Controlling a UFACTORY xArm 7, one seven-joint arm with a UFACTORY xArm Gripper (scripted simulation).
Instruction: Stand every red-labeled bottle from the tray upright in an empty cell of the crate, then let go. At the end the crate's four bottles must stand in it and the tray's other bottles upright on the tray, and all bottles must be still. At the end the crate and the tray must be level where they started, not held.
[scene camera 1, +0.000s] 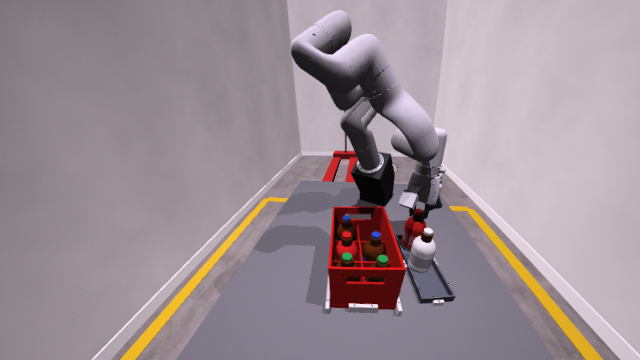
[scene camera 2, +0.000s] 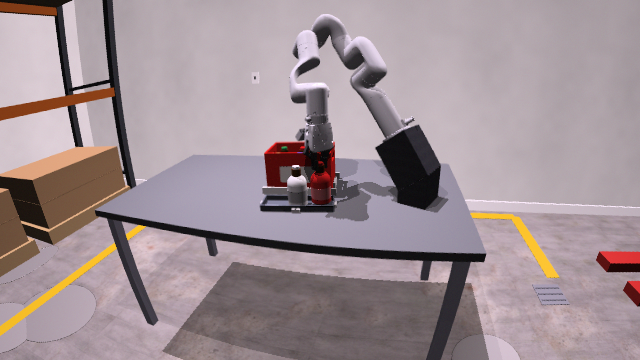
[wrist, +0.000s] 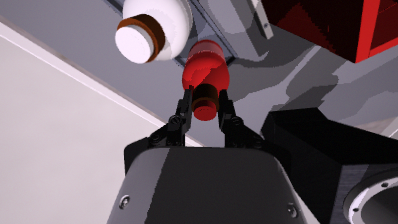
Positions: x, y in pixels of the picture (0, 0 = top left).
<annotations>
my gripper: scene camera 1; scene camera 2; wrist 205, 98
same spot on my gripper: (scene camera 2: 314, 162) = (scene camera 1: 428, 212)
</annotations>
